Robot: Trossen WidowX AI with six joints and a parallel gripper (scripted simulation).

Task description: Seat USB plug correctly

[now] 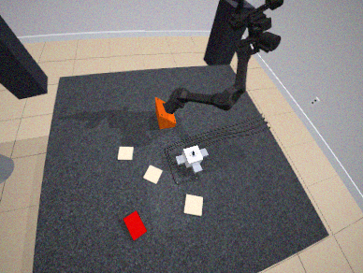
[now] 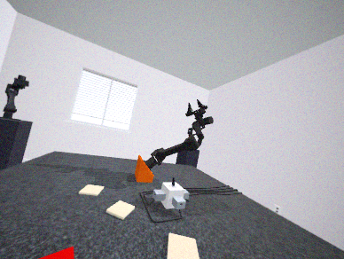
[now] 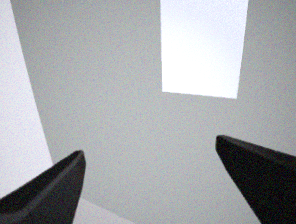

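My gripper tip is 52 cm above the dark USB plug, 31 cm short of it and 26 cm to the left of it.
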